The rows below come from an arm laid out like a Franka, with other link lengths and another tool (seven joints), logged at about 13 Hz.
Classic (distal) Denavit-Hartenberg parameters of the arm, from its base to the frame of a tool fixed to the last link. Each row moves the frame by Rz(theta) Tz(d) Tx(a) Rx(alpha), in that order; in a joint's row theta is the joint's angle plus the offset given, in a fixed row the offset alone. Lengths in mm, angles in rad.
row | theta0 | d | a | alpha
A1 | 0 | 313 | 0 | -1.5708
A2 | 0 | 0 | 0 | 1.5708
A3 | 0 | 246.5 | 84.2 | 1.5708
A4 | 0 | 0 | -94 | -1.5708
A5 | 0 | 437.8 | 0 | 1.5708
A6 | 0 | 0 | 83.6 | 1.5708
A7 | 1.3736 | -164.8 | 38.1 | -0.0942
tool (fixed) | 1.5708 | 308.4 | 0 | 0
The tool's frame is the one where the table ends.
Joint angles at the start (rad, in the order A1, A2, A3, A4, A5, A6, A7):
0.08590, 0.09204, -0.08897, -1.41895, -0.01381, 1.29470, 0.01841
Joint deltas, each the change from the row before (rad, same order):
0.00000, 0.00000, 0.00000, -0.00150, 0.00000, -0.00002, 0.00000
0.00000, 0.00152, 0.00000, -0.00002, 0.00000, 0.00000, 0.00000
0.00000, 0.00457, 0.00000, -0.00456, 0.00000, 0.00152, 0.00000
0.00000, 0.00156, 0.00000, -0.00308, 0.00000, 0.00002, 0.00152
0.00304, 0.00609, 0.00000, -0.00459, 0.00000, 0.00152, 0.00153
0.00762, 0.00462, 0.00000, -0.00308, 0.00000, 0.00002, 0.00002
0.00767, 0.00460, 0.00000, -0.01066, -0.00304, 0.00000, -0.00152
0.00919, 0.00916, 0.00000, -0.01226, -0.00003, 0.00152, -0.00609
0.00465, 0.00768, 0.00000, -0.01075, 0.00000, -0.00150, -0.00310
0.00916, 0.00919, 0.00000, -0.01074, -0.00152, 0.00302, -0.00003
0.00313, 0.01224, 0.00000, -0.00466, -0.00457, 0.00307, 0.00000
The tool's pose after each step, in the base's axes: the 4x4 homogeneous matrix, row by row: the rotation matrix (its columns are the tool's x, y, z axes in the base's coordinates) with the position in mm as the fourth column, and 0 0 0 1 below. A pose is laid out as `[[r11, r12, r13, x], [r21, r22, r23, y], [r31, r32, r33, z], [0, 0, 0, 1]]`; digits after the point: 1 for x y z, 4 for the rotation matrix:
[[-0.9369, -0.1702, -0.3053, 567.5], [-0.1671, 0.9853, -0.0365, -44.6], [0.3070, 0.0168, -0.9516, 519.0], [0, 0, 0, 1]]
[[-0.9365, -0.1702, -0.3067, 567.8], [-0.1670, 0.9853, -0.0367, -44.6], [0.3085, 0.0169, -0.9511, 518.1], [0, 0, 0, 1]]
[[-0.9341, -0.1700, -0.3140, 568.8], [-0.1669, 0.9853, -0.0370, -44.5], [0.3156, 0.0178, -0.9487, 513.5], [0, 0, 0, 1]]
[[-0.9329, -0.1685, -0.3184, 568.9], [-0.1653, 0.9855, -0.0370, -44.5], [0.3200, 0.0181, -0.9472, 511.2], [0, 0, 0, 1]]
[[-0.9297, -0.1698, -0.3269, 570.2], [-0.1665, 0.9853, -0.0383, -42.6], [0.3286, 0.0188, -0.9443, 505.7], [0, 0, 0, 1]]
[[-0.9258, -0.1771, -0.3338, 571.3], [-0.1734, 0.9840, -0.0413, -38.2], [0.3358, 0.0197, -0.9417, 501.7], [0, 0, 0, 1]]
[[-0.9190, -0.1857, -0.3477, 571.9], [-0.1805, 0.9824, -0.0474, -34.3], [0.3504, 0.0192, -0.9364, 494.3], [0, 0, 0, 1]]
[[-0.9090, -0.1999, -0.3657, 573.6], [-0.1944, 0.9795, -0.0523, -29.1], [0.3687, 0.0235, -0.9293, 483.5], [0, 0, 0, 1]]
[[-0.9000, -0.2067, -0.3838, 574.1], [-0.2010, 0.9780, -0.0554, -26.4], [0.3868, 0.0272, -0.9218, 474.2], [0, 0, 0, 1]]
[[-0.8915, -0.2152, -0.3987, 575.4], [-0.2081, 0.9762, -0.0617, -21.3], [0.4024, 0.0279, -0.9150, 464.1], [0, 0, 0, 1]]
[[-0.8852, -0.2182, -0.4108, 577.4], [-0.2086, 0.9756, -0.0687, -19.9], [0.4158, 0.0248, -0.9091, 455.3], [0, 0, 0, 1]]

